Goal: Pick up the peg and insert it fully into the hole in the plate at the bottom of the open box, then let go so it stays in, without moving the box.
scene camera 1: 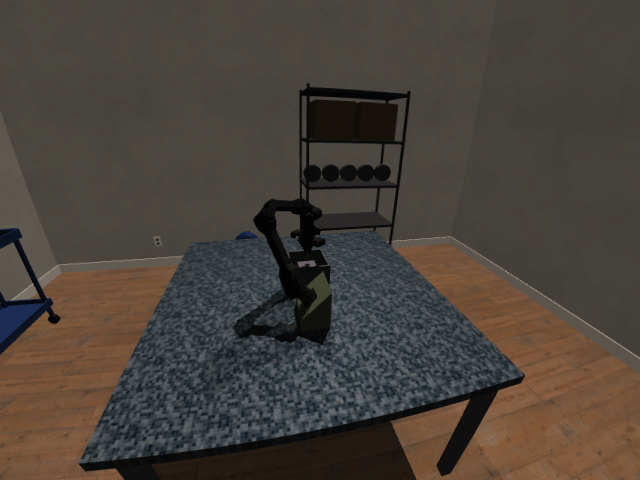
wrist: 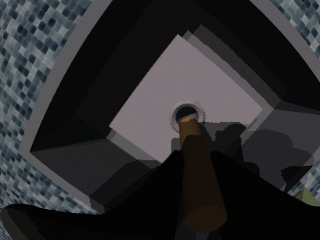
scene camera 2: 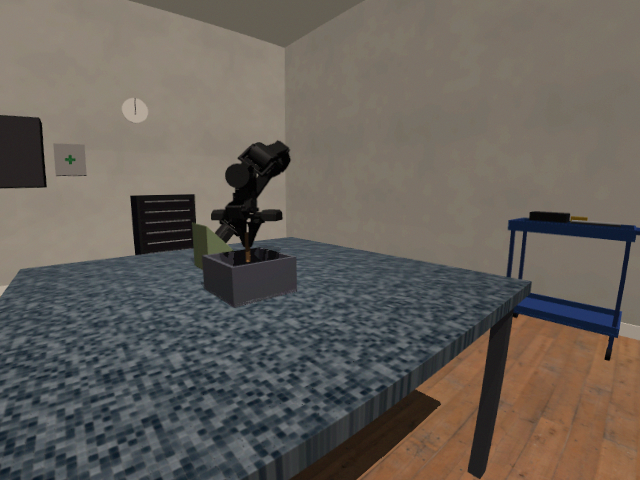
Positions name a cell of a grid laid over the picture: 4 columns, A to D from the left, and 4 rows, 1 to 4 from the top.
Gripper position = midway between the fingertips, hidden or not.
Observation:
In view: my gripper (scene camera 2: B3), a dark grey box (scene camera 2: B3) and a pale plate (wrist: C2).
The dark grey box shows as well in scene camera 1 (scene camera 1: B3) and in the wrist view (wrist: A3). My gripper shows as well in the wrist view (wrist: C3).

